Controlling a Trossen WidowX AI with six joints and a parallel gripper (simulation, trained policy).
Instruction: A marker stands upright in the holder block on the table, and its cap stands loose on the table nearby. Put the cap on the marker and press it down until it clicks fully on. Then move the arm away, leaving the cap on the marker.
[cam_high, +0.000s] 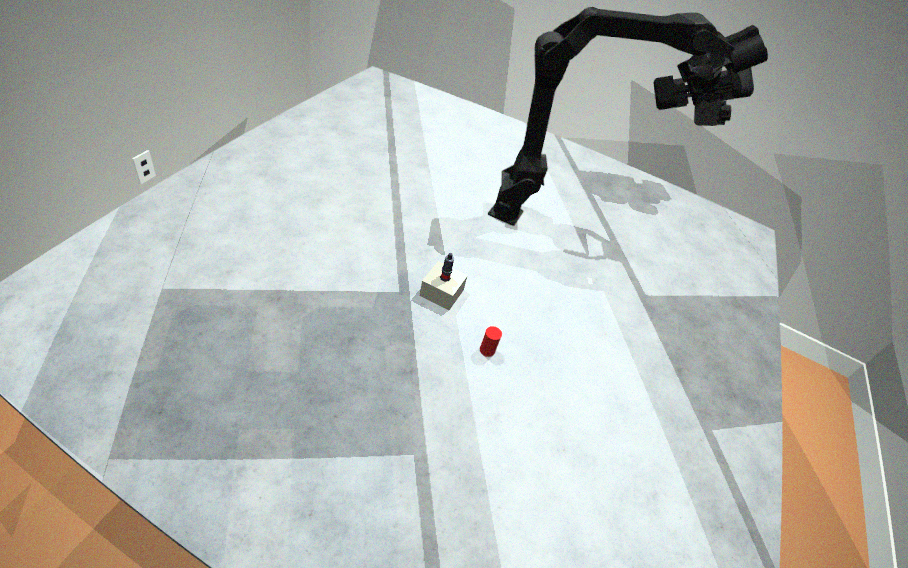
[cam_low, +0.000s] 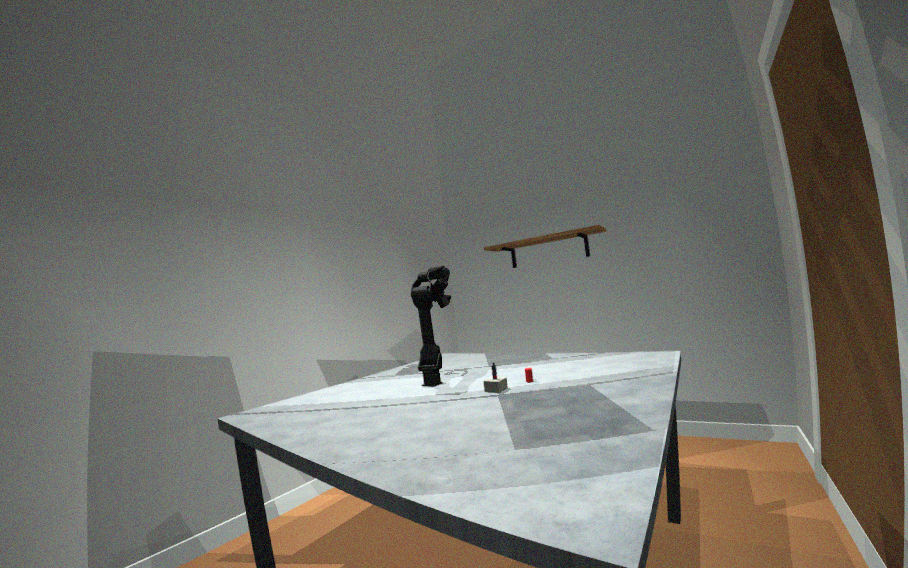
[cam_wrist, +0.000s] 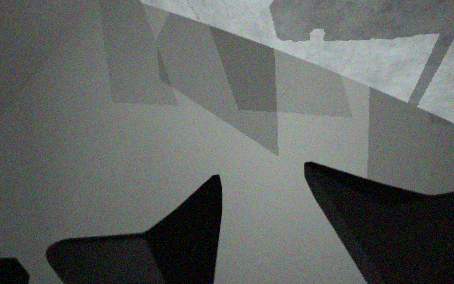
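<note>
My gripper tip is now 62 cm short of the red cap, 28 cm above it and 17 cm to the left of it. Round my gripper tip: cream holder block (55 cm ahead, 29 cm to the right, 29 cm below); then dark marker (55 cm ahead, 29 cm to the right, 23 cm below).
</note>
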